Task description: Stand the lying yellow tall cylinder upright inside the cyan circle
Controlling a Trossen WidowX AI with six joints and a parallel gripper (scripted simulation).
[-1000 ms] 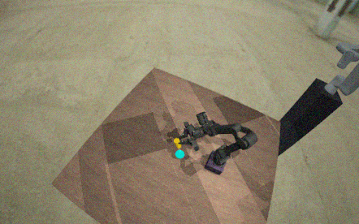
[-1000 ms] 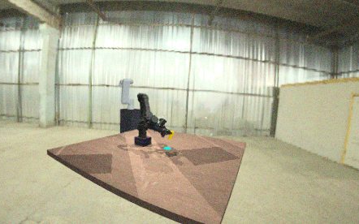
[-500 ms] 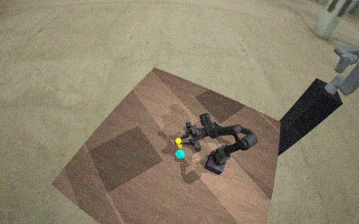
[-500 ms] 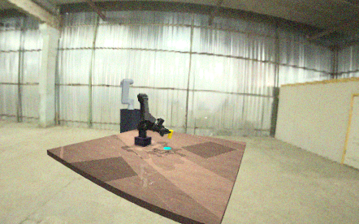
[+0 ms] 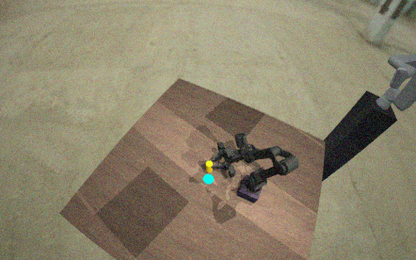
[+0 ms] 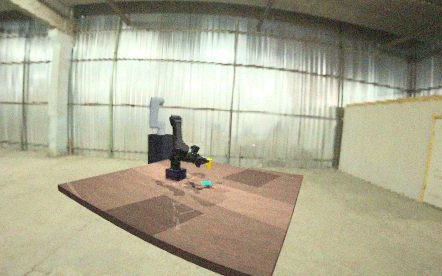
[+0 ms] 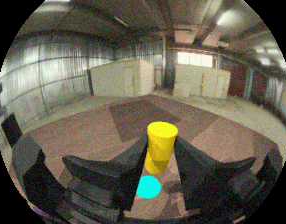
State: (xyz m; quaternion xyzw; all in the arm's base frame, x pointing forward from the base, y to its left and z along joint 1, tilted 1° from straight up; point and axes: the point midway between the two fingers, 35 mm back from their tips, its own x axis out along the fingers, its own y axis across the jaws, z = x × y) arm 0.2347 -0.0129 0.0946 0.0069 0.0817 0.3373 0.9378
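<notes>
Right now the cyan circle is 160 mm below my gripper tip and 10 mm behind it. From my gripper tip the other things lie so: yellow tall cylinder 20 mm below.
</notes>
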